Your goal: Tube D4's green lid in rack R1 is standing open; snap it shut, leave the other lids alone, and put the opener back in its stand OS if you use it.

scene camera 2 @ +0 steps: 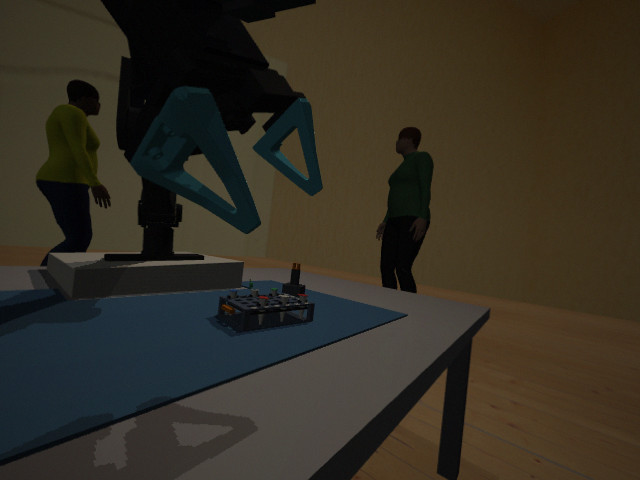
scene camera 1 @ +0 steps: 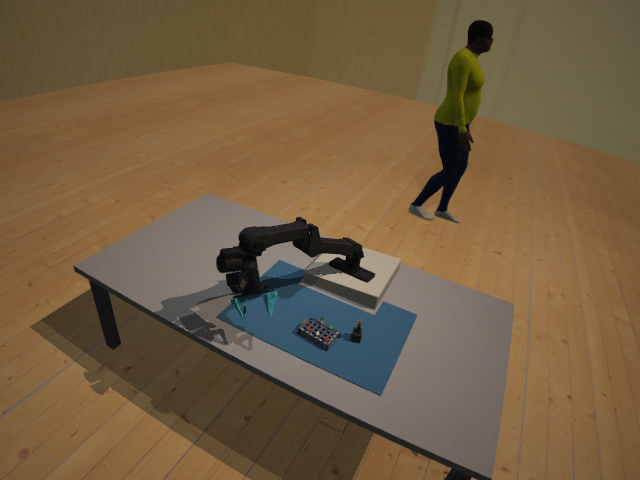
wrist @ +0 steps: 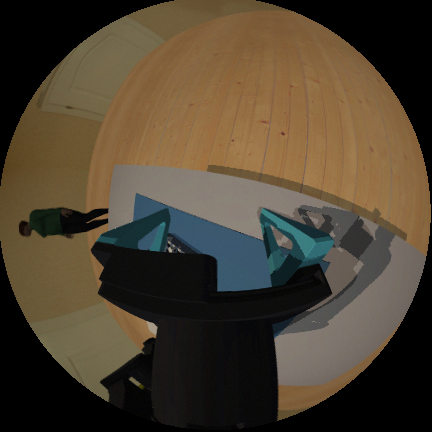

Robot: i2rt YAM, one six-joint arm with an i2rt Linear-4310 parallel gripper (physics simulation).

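Pixels of known places: gripper, between the fingertips: (scene camera 2: 291, 207) (scene camera 1: 257, 317) (wrist: 214, 212); arm's base, origin of its link: (scene camera 2: 157, 259) (scene camera 1: 351, 270).
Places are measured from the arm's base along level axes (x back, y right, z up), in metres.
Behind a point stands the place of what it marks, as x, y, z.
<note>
Rack R1 (scene camera 1: 311, 339) @(-0.394, -0.090, -0.051) (scene camera 2: 273, 323) @(-0.394, -0.090, -0.051) (wrist: 185, 244) stands on the blue mat, a dark grid holding several small tubes with coloured lids; in the wrist view it is partly hidden by the gripper. At its back edge one green lid (scene camera 1: 321, 318) @(-0.329, -0.080, 0.000) (scene camera 2: 251, 283) @(-0.331, -0.080, -0.001) stands up above the others. Another green lid (scene camera 1: 331, 327) @(-0.331, -0.128, -0.011) (scene camera 2: 274, 291) @(-0.337, -0.122, -0.011) sits lower. The tube labels are not readable. The opener (scene camera 1: 359, 324) @(-0.286, -0.211, 0.026) (scene camera 2: 295, 273) @(-0.283, -0.205, 0.011), dark with an orange tip, is upright in its black stand OS (scene camera 1: 356, 336) @(-0.298, -0.216, -0.021) (scene camera 2: 293, 289) @(-0.292, -0.198, -0.022). My gripper (scene camera 1: 257, 315) @(-0.564, 0.018, 0.101) (scene camera 2: 281, 211) @(-0.564, 0.018, 0.101) (wrist: 214, 212) @(-0.564, 0.018, 0.101) is wide open and empty, above and to the rack's left in scene camera 1.
The blue mat (scene camera 1: 377, 369) @(-0.352, -0.341, -0.053) (scene camera 2: 129, 356) @(-0.428, 0.093, -0.053) (wrist: 240, 265) @(-0.443, 0.060, -0.053) lies on the grey table (scene camera 1: 454, 351) @(-0.083, -0.527, -0.056) (scene camera 2: 320, 397) @(-0.573, -0.028, -0.056). The arm's base stands on a pale block (scene camera 1: 338, 291) @(-0.118, -0.018, -0.036) (scene camera 2: 155, 280) @(-0.124, 0.022, -0.031) behind the mat. An orange piece (scene camera 2: 227, 308) @(-0.365, -0.028, -0.031) is at the rack's left end. People stand beyond the table.
</note>
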